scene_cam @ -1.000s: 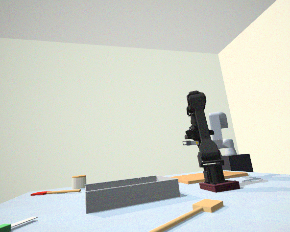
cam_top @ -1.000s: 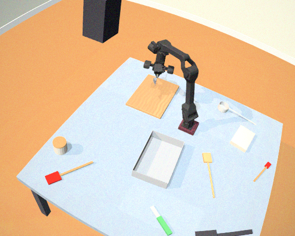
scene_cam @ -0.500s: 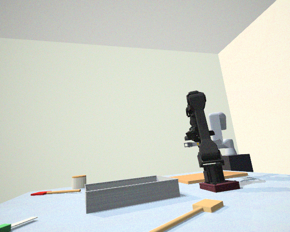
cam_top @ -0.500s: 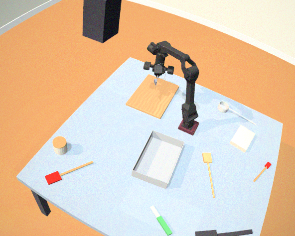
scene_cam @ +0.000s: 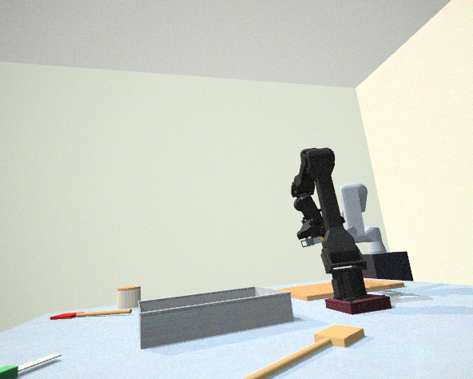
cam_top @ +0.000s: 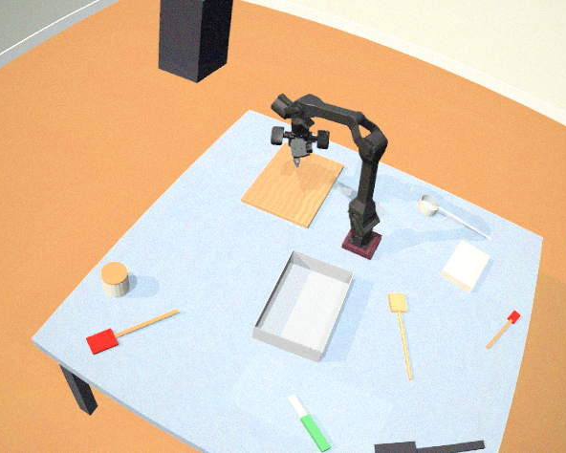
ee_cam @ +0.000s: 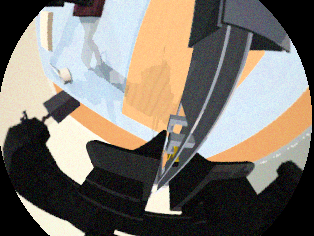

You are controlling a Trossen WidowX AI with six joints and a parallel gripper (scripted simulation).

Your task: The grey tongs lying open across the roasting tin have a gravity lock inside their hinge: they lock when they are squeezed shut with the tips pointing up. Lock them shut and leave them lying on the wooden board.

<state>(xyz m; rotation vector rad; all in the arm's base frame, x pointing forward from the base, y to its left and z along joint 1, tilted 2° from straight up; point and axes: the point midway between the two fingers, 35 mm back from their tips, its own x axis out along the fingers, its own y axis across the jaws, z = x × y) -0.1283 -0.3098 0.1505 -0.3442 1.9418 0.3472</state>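
Right now the wooden board is 10 mm ahead of my gripper tip, 10 mm to the left of it and 130 mm below it. Also, from my gripper tip: wood-lidded jar 720 mm ahead, 200 mm to the right, 110 mm below; cream block 10 mm ahead, 670 mm to the left, 130 mm below; grey roasting tin 470 mm ahead, 290 mm to the left, 110 mm below.
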